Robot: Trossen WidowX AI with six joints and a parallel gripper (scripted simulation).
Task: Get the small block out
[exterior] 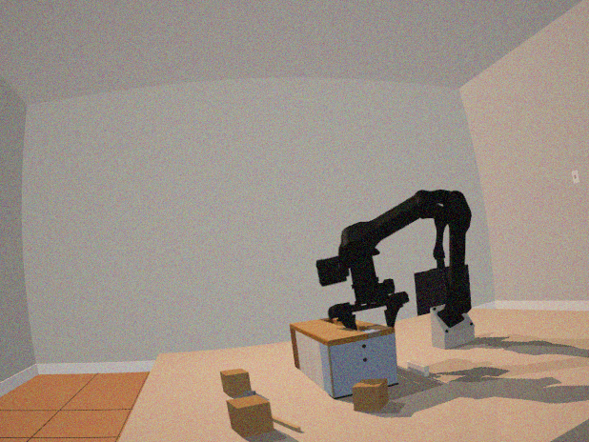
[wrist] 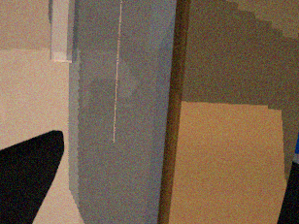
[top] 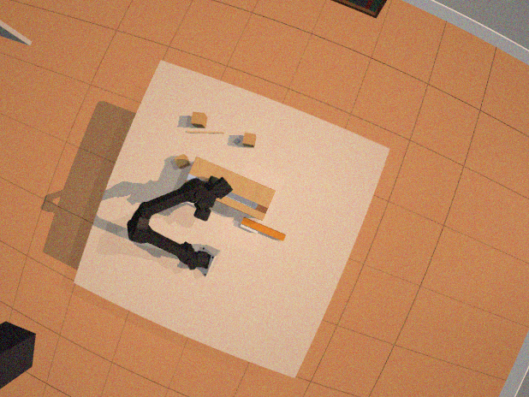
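Now: gripper tip 6 cm short of the blue block and 1 cm to the right of it. The rest, counted from my gripper tip: box: 2 cm ahead, 7 cm to the right, 2 cm below; then orange bar: 9 cm behind, 27 cm to the right, 7 cm below.
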